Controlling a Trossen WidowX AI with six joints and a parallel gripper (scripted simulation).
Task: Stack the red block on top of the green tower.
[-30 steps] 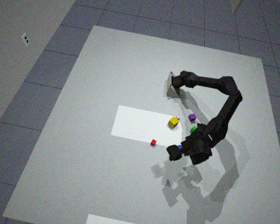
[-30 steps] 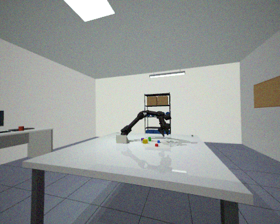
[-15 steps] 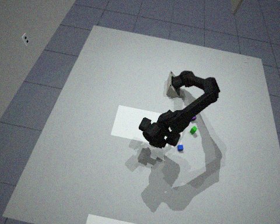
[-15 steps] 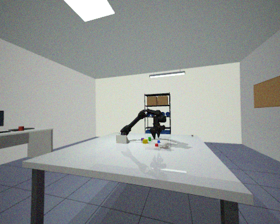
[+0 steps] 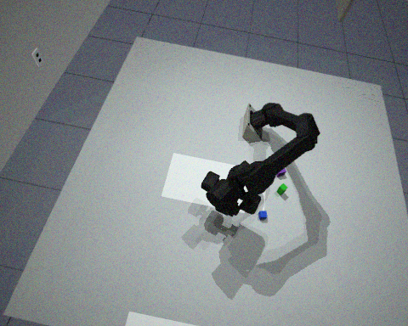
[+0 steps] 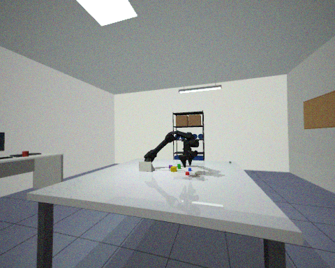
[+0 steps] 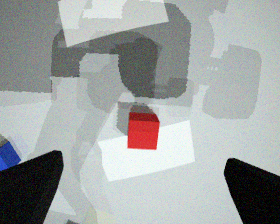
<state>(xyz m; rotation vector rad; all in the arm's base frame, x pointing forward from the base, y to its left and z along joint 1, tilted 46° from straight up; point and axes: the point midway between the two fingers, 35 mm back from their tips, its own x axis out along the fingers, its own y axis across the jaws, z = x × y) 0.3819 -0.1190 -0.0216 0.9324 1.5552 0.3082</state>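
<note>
Now: the red block 60 mm below my gripper tip. Also, from my gripper tip: purple block (210 mm to the left, 180 mm behind, 50 mm below); then blue block (140 mm to the left, 60 mm below, 10 mm ahead); then yellow block (130 mm behind, 100 mm to the left, 50 mm below).
</note>
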